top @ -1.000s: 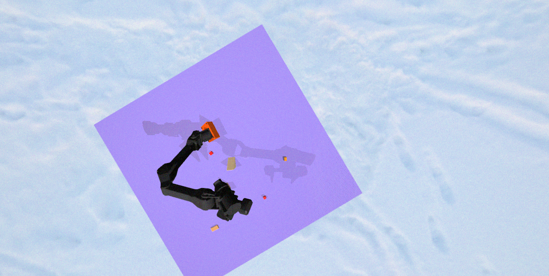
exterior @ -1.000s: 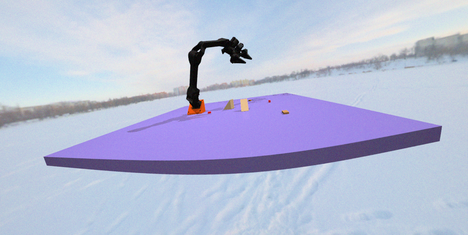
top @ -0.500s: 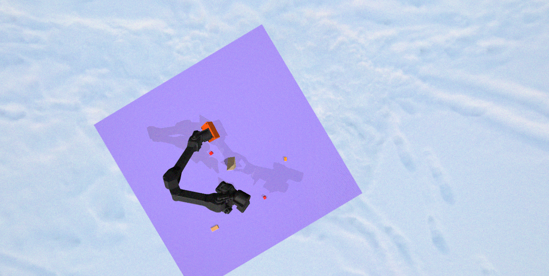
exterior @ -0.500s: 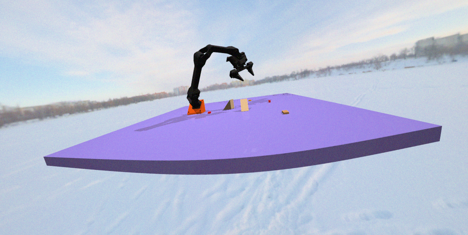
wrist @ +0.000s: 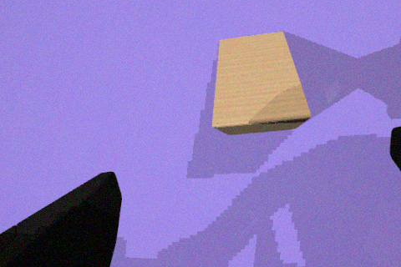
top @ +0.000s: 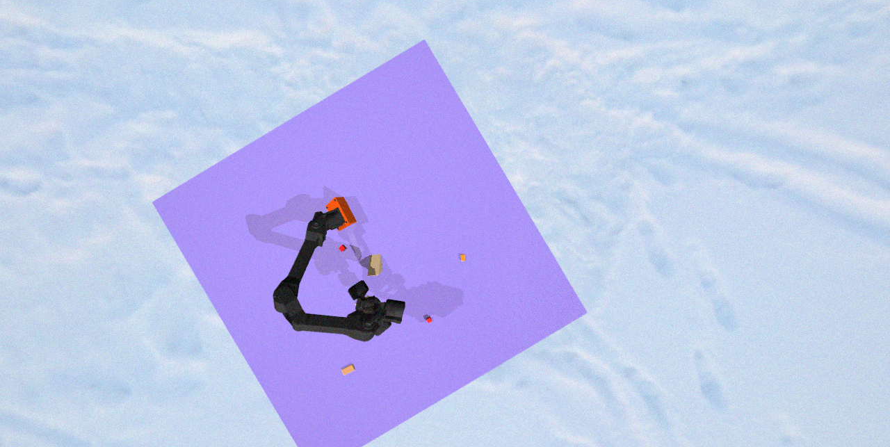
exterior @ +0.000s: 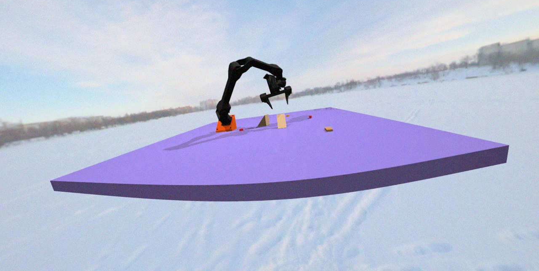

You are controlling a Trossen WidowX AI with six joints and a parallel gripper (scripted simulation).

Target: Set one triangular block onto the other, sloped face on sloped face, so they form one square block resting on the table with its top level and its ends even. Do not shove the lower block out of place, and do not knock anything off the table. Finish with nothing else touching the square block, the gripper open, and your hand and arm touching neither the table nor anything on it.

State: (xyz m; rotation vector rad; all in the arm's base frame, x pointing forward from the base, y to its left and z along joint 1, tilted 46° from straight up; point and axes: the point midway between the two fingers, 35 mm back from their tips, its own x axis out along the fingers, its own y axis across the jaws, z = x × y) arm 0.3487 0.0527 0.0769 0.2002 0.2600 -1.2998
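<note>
Right now my gripper tip is 30 mm to the left of the triangular block and 90 mm above it.
</note>
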